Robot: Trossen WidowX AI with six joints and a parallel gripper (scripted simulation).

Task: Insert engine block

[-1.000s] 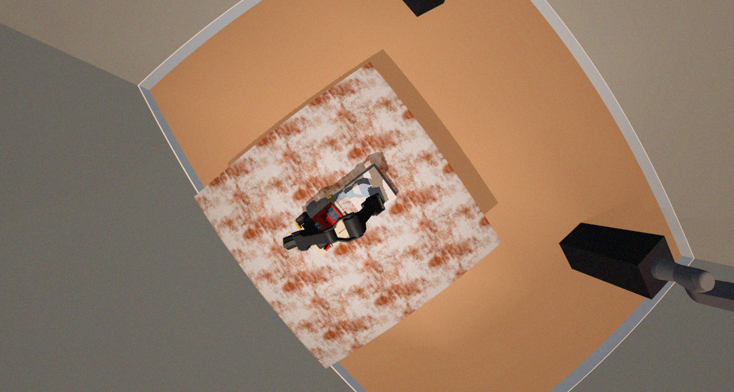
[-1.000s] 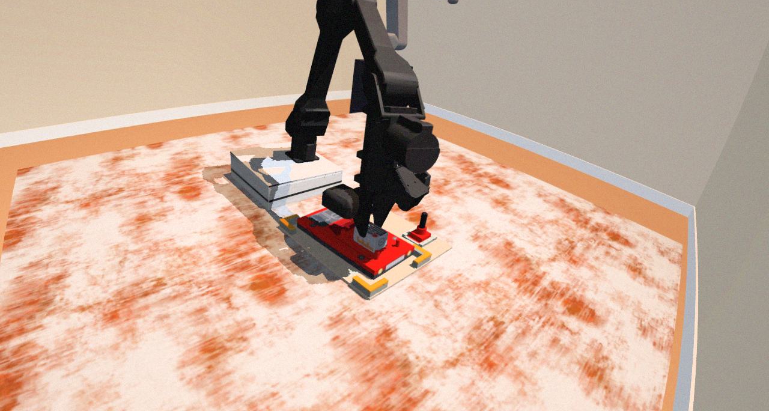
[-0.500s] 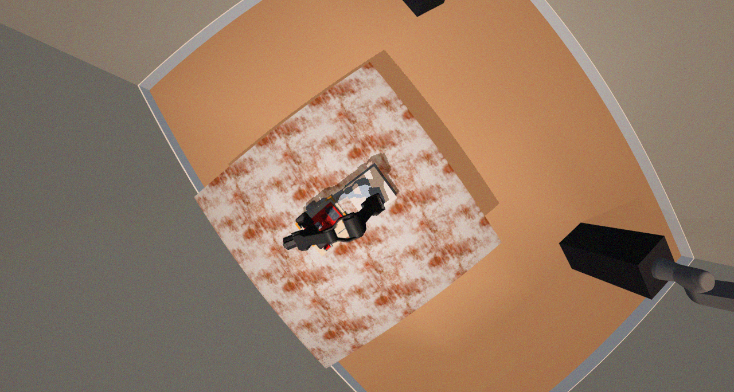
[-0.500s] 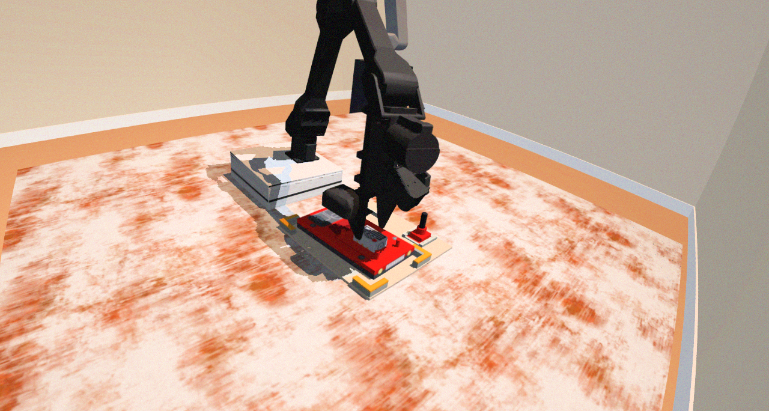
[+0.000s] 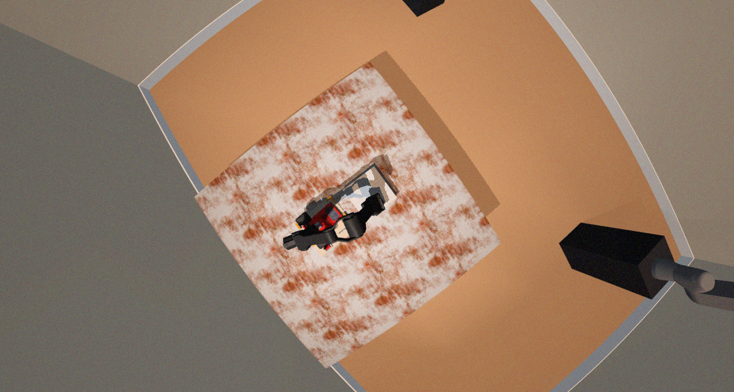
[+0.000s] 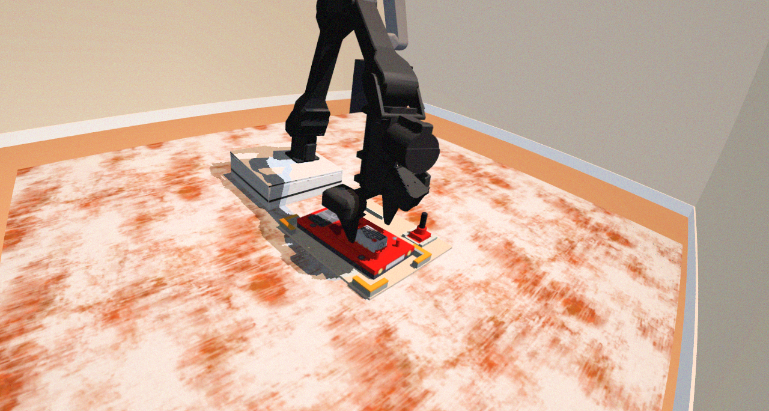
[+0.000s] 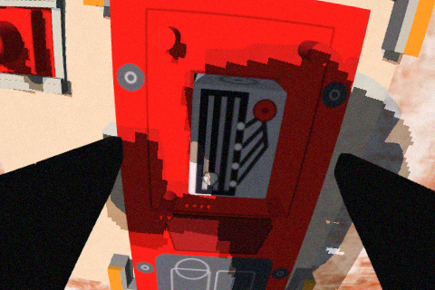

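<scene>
The engine block is 20 mm below my gripper tip.
</scene>
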